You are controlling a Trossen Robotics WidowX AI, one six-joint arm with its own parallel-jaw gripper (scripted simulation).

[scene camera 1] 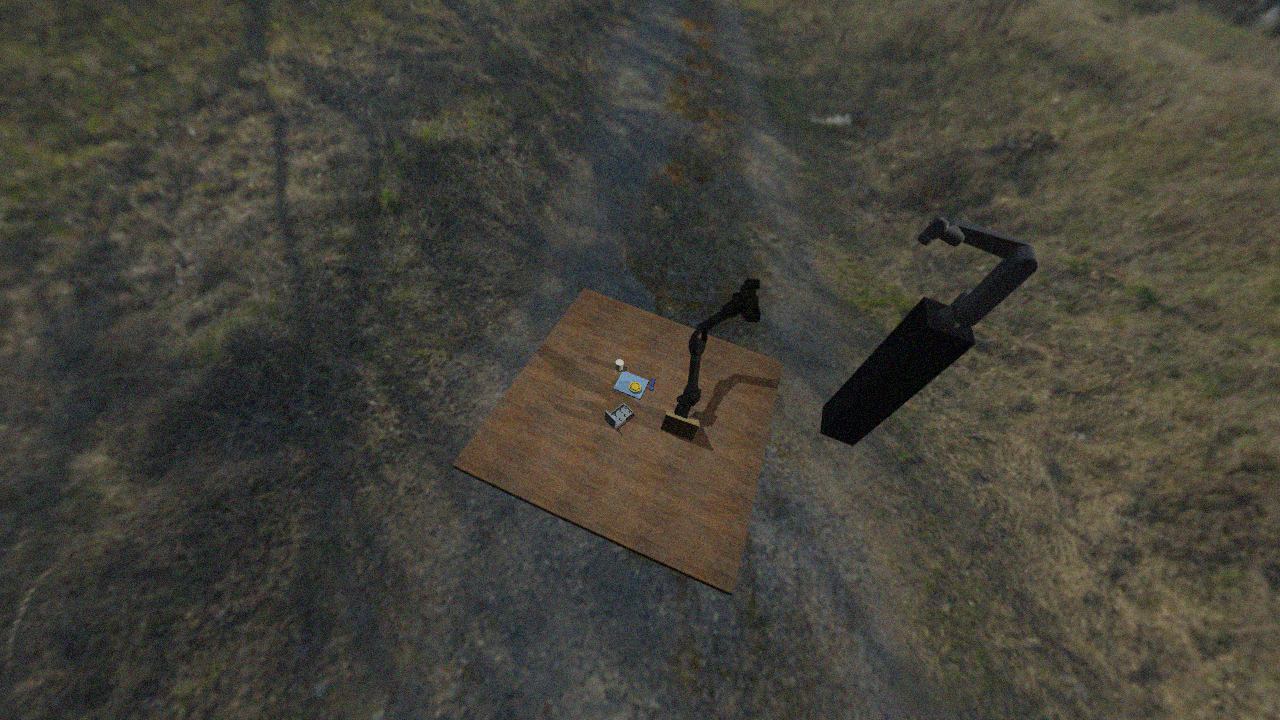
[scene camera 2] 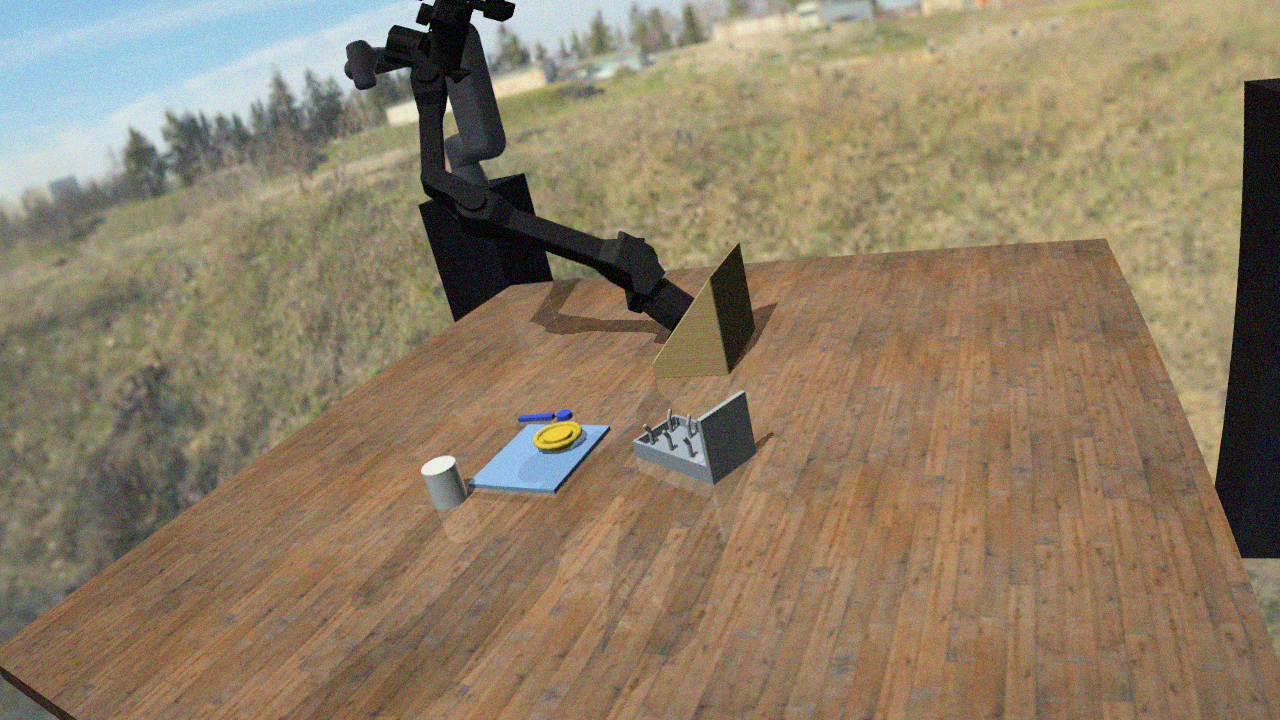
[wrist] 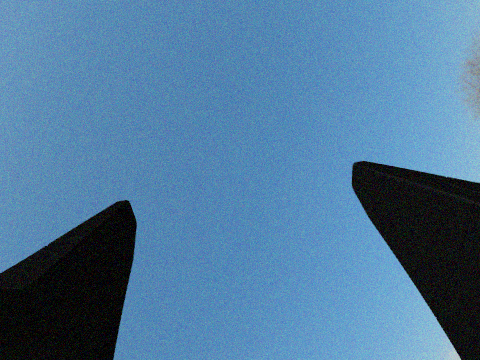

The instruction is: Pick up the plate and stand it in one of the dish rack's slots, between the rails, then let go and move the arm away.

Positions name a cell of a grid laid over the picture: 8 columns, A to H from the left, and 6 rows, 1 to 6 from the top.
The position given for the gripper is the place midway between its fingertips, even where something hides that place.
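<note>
Open and holding nothing, the gripper (scene camera 1: E3) is visible in the wrist view as well, the gripper (wrist: E4). The scene also has a yellow plate (scene camera 2: D4), a cylinder cup (scene camera 2: C4) and a light blue mat (scene camera 2: D4). In the wrist view the yellow plate is out of frame, and in the wrist view the cylinder cup is out of frame.
</note>
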